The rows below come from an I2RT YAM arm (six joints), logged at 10 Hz.
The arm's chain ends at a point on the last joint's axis. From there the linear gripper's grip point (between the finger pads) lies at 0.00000 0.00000 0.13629 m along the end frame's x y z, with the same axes.
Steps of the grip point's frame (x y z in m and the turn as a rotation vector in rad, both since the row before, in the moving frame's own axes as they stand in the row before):
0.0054 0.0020 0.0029 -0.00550 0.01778 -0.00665
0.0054 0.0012 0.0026 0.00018 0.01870 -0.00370
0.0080 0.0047 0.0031 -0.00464 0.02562 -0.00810
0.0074 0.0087 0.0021 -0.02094 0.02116 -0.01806
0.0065 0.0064 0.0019 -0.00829 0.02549 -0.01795
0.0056 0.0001 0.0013 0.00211 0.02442 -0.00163
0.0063 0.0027 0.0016 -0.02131 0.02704 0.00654
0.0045 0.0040 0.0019 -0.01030 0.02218 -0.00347
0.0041 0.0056 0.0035 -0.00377 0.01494 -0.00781
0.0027 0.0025 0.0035 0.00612 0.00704 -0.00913
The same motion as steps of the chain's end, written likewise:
0.0030 0.0013 0.0029 -0.00550 0.01778 -0.00665
0.0029 0.0012 0.0026 0.00018 0.01870 -0.00370
0.0045 0.0041 0.0031 -0.00464 0.02562 -0.00810
0.0045 0.0059 0.0022 -0.02094 0.02116 -0.01806
0.0030 0.0053 0.0019 -0.00829 0.02549 -0.01795
0.0023 0.0004 0.0013 0.00211 0.02442 -0.00163
0.0026 -0.0002 0.0017 -0.02131 0.02704 0.00654
0.0015 0.0026 0.0019 -0.01030 0.02218 -0.00347
0.0021 0.0051 0.0035 -0.00377 0.01494 -0.00781
0.0017 0.0033 0.0035 0.00612 0.00704 -0.00913

